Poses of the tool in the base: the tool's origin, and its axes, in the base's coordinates. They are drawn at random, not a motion.
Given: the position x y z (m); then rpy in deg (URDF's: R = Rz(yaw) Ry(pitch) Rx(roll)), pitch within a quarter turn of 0, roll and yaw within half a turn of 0.
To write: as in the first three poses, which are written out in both.
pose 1, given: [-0.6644, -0.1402, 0.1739, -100.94, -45.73, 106.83]
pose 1, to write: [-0.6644, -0.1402, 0.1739, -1.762, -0.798, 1.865]
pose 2, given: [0.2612, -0.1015, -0.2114, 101.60, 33.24, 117.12]
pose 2, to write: [0.2612, -0.1015, -0.2114, 1.773, 0.580, 2.044]
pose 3, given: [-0.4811, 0.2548, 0.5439, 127.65, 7.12, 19.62]
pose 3, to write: [-0.4811, 0.2548, 0.5439, 2.228, 0.124, 0.342]
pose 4, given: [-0.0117, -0.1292, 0.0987, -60.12, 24.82, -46.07]
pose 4, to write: [-0.0117, -0.1292, 0.0987, -1.049, 0.433, -0.804]
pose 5, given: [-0.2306, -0.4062, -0.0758, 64.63, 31.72, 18.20]
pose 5, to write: [-0.2306, -0.4062, -0.0758, 1.128, 0.554, 0.318]
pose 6, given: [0.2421, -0.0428, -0.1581, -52.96, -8.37, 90.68]
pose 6, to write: [0.2421, -0.0428, -0.1581, -0.924, -0.146, 1.583]
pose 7, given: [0.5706, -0.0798, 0.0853, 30.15, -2.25, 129.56]
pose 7, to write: [0.5706, -0.0798, 0.0853, 0.526, -0.039, 2.261]
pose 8, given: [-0.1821, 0.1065, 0.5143, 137.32, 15.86, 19.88]
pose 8, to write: [-0.1821, 0.1065, 0.5143, 2.397, 0.277, 0.347]
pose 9, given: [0.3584, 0.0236, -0.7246, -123.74, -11.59, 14.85]
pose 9, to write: [0.3584, 0.0236, -0.7246, -2.160, -0.202, 0.259]
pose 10, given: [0.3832, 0.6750, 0.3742, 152.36, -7.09, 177.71]
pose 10, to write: [0.3832, 0.6750, 0.3742, 2.659, -0.124, 3.102]
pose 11, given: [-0.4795, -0.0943, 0.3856, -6.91, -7.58, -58.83]
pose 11, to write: [-0.4795, -0.0943, 0.3856, -0.121, -0.132, -1.027]
